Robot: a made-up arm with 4 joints.
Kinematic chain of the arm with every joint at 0, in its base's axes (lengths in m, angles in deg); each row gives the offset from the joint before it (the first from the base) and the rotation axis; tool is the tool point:
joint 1: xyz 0 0 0.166 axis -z
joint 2: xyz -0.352 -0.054 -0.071 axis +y
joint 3: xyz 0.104 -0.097 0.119 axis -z
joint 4: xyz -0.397 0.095 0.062 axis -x
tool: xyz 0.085 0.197 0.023
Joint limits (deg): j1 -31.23..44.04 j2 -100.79..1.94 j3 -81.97..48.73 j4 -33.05..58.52
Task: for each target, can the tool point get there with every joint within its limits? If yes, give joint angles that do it. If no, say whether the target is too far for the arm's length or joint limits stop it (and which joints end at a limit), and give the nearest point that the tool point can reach.
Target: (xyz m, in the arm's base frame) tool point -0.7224 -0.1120 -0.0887
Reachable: yes | joints 19.57 -69.16 -70.46 -0.80
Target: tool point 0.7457 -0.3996 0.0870
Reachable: no: joint limits stop it (at a limit: joint 1, joint 2, joint 3, joint 4) | nearest point -0.0745 -0.5475 -0.0619 | short by 0.847 m
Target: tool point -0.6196 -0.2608 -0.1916
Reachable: yes | joints -3.74 -85.65 -51.06 -17.06
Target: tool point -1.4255 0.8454 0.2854
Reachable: no: too far | nearest point -0.7199 0.3568 0.1575 | short by 0.868 m
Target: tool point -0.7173 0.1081 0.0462
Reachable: yes | joints 16.89 -36.91 -37.07 6.75
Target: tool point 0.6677 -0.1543 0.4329
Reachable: no: joint limits stop it (at a limit: joint 1, joint 2, joint 3) | nearest point 0.0256 0.3563 0.3146 | short by 0.829 m
